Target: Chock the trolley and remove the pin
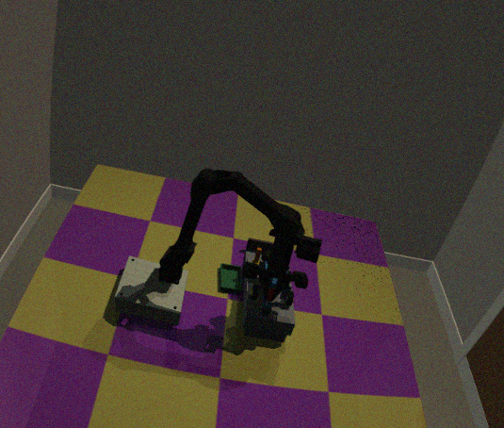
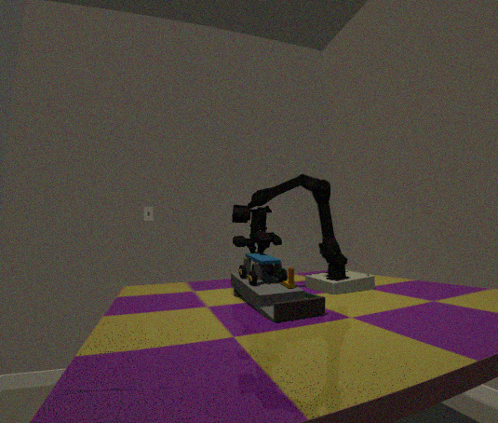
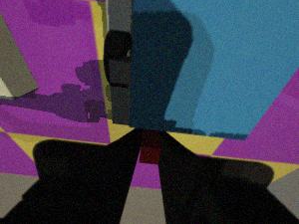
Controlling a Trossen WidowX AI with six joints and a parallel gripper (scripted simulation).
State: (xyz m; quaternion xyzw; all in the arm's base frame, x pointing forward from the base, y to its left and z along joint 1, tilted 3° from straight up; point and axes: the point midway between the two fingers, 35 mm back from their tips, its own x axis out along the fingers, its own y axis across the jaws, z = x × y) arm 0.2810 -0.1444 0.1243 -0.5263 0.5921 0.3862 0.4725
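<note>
The yellow chock lies 220 mm to the left of my gripper tip and 50 mm below it. Round my gripper tip: grey ramp (110 mm to the left, 90 mm below, 40 mm ahead); blue-topped trolley (110 mm to the left, 40 mm ahead, 20 mm below); red-headed stop pin (right at my gripper tip).
</note>
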